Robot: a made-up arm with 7 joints. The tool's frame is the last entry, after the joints. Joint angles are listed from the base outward.
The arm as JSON. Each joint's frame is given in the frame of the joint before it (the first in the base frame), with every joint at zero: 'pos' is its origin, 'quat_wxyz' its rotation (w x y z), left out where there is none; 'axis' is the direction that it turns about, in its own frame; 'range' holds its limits. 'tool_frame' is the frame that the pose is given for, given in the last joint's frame.
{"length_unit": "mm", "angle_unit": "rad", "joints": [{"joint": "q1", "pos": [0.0, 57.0, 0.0], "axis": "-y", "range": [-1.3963, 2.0]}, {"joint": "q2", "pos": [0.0, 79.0, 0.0], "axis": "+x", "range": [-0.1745, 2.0]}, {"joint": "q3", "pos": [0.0, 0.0, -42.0], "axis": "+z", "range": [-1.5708, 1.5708]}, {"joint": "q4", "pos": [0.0, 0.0, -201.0], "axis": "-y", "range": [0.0, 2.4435]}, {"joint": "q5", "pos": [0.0, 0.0, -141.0], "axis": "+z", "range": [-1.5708, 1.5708]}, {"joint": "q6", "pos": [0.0, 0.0, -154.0], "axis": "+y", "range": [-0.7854, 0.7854]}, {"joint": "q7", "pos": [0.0, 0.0, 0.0], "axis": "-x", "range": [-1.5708, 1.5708]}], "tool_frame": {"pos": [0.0, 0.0, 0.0]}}
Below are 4 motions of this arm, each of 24 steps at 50 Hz.
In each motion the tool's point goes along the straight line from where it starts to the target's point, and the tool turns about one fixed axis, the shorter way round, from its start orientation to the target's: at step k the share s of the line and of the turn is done. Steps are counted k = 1, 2, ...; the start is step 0. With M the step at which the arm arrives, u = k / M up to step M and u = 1 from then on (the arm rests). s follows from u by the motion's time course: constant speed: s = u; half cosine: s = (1 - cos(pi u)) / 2; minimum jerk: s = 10 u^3 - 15 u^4 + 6 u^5.
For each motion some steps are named. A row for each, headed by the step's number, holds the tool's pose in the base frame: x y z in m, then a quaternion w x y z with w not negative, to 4 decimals.
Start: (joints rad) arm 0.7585 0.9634 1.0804 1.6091 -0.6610 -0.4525 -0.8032
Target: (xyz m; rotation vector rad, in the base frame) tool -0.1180 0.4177 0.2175 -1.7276 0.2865 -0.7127
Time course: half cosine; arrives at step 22
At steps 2, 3, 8, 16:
2: 0.0416 0.4735 0.1558 0.3108 -0.7488 0.5217 -0.2655
3: 0.0375 0.4721 0.1573 0.3191 -0.7509 0.5128 -0.2674
8: -0.0027 0.4580 0.1729 0.3977 -0.7650 0.4197 -0.2836
16: -0.0899 0.4275 0.2066 0.5456 -0.7555 0.1981 -0.3037

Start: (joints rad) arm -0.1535 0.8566 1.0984 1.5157 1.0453 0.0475 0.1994
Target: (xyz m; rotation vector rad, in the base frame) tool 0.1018 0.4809 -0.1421 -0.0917 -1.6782 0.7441
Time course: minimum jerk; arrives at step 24
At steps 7, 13, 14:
7: 0.1315 0.5002 -0.0152 0.4450 0.1097 -0.8612 0.2198
13: 0.1166 0.4905 -0.0789 0.5312 0.0351 -0.8010 0.2736
14: 0.1139 0.4888 -0.0902 0.5455 0.0217 -0.7887 0.2827

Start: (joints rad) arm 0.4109 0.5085 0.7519 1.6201 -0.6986 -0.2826 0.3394
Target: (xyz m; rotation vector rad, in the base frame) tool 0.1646 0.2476 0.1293 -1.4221 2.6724 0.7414
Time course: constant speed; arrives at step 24
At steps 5, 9, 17, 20, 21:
5: 0.2226 0.3865 0.0213 0.3498 0.5653 -0.7181 -0.2060
9: 0.2104 0.3572 0.0440 0.2764 0.5496 -0.7582 -0.2158
17: 0.1860 0.2988 0.0895 0.1240 0.5064 -0.8216 -0.2305
20: 0.1768 0.2768 0.1066 0.0657 0.4862 -0.8393 -0.2343
21: 0.1738 0.2695 0.1122 0.0462 0.4790 -0.8444 -0.2354

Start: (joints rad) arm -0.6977 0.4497 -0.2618 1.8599 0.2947 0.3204 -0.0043
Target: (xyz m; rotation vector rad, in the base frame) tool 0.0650 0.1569 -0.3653 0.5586 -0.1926 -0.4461
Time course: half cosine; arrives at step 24
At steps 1, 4, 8, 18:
1: 0.0968 0.1392 -0.3097 0.9197 -0.1067 -0.3494 -0.1438
4: 0.0948 0.1404 -0.3132 0.9266 -0.0826 -0.3350 -0.1496
8: 0.0889 0.1436 -0.3235 0.9420 -0.0119 -0.2915 -0.1657
18: 0.0697 0.1543 -0.3571 0.9434 0.2189 -0.1344 -0.2097

